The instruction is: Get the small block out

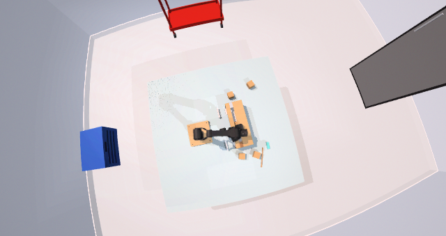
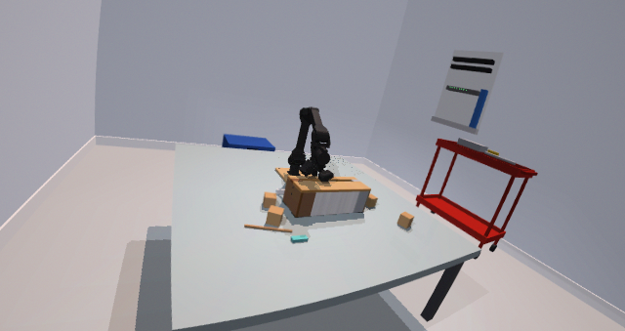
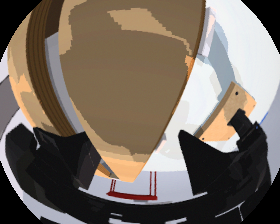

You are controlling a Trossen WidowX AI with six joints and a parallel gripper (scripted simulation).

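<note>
My gripper tip is 40 mm short of the tan box, 10 mm to the right of it and 20 mm above it. The rest, counted from my gripper tip: tan block: 60 mm ahead, 20 mm to the left; thin wooden stick: 220 mm ahead, 320 mm to the right, 80 mm below.
</note>
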